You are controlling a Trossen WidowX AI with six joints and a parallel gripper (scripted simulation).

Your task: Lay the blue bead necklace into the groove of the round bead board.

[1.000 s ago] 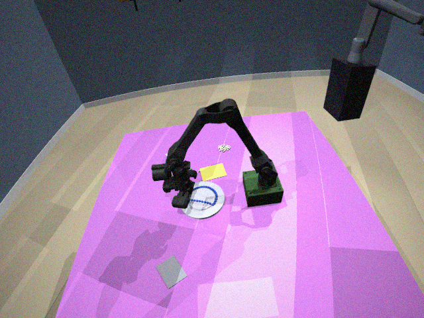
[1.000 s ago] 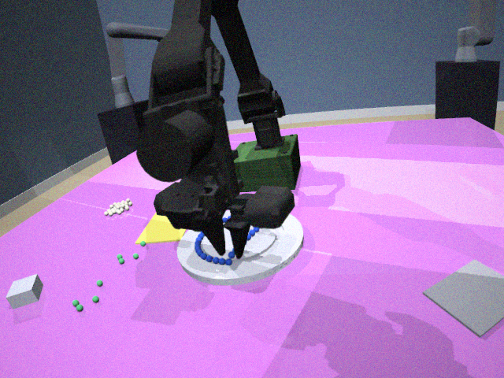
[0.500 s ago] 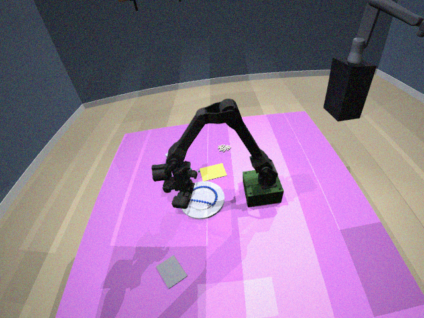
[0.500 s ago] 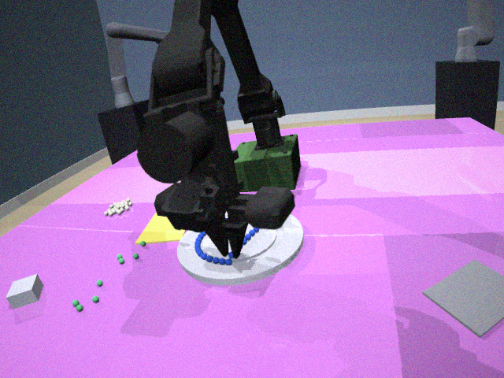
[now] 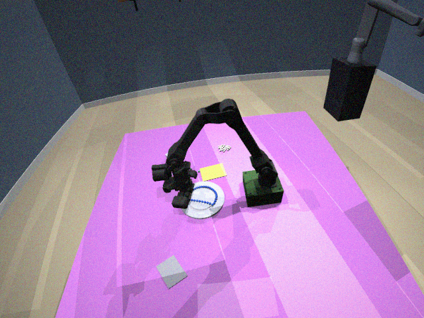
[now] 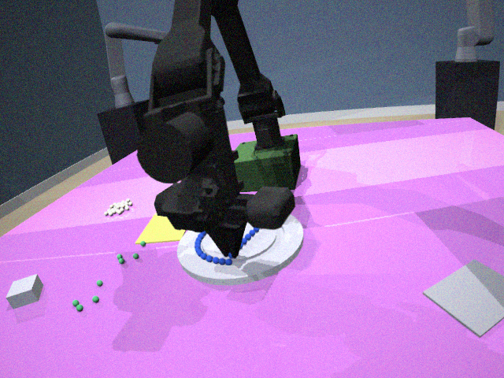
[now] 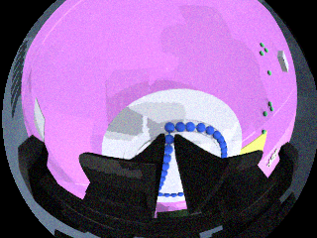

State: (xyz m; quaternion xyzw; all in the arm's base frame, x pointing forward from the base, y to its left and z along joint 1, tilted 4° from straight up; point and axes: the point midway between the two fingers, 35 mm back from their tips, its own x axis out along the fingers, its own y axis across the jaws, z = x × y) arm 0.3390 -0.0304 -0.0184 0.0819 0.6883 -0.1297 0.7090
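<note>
Now: gripper tip 60 mm past the round white bead board and 10 mm above it. The rest, counted from my gripper tip: yellow sheet (160 mm to the right, 120 mm behind, 10 mm below); then grey tile (300 mm to the left, 90 mm ahead, 10 mm below); then cube (330 mm to the right, 90 mm ahead).
</note>
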